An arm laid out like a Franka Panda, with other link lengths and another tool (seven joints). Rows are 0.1 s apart.
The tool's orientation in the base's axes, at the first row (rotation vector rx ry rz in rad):
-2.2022 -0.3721 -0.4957
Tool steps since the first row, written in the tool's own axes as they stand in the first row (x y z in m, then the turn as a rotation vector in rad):
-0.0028 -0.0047 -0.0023 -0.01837 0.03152 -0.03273
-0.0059 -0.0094 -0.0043 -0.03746 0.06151 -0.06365
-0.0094 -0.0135 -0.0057 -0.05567 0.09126 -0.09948
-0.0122 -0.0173 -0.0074 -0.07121 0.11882 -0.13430
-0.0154 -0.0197 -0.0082 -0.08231 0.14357 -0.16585
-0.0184 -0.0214 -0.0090 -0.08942 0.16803 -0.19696
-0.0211 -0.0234 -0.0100 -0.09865 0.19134 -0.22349
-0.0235 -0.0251 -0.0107 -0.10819 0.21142 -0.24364
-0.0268 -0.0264 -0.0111 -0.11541 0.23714 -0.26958
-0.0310 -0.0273 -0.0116 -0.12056 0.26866 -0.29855
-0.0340 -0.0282 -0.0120 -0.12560 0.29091 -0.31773
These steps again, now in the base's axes. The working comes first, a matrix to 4 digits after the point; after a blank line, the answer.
The tool's axes in the first row as the columns of a matrix, in the base's axes (used below as rounded here):
0.8784 0.4228 0.2230
0.0961 -0.6133 0.7840
0.4682 -0.6672 -0.5793

-0.0050 0.0008 0.0032 -0.01011 -0.04676 -0.01067
-0.0101 0.0018 0.0060 -0.02109 -0.09123 -0.02171
-0.0152 0.0029 0.0079 -0.03250 -0.13931 -0.02932
-0.0197 0.0036 0.0101 -0.04226 -0.18501 -0.03482
-0.0237 0.0042 0.0107 -0.04858 -0.22599 -0.03825
-0.0272 0.0043 0.0109 -0.05143 -0.26606 -0.03988
-0.0307 0.0045 0.0115 -0.05559 -0.30205 -0.04438
-0.0336 0.0047 0.0119 -0.05998 -0.33107 -0.05057
-0.0372 0.0049 0.0115 -0.06123 -0.36788 -0.05609
-0.0414 0.0047 0.0104 -0.05889 -0.41042 -0.06275
-0.0445 0.0046 0.0098 -0.05818 -0.43959 -0.06884

